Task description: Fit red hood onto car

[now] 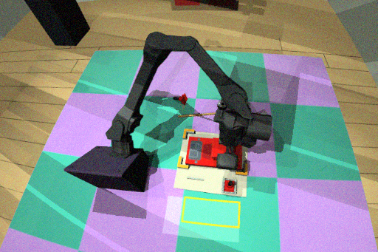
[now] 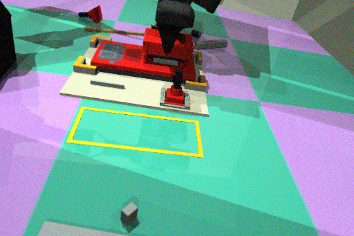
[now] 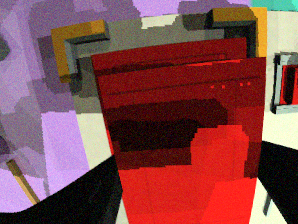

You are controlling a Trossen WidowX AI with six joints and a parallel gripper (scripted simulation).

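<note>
Right now my gripper tip is 3 cm above the grey engine block and 1 cm to the right of it. Also, from my gripper tip: red hood: 1 cm above; thin wooden stick: 16 cm to the left, 13 cm behind, 5 cm below.
</note>
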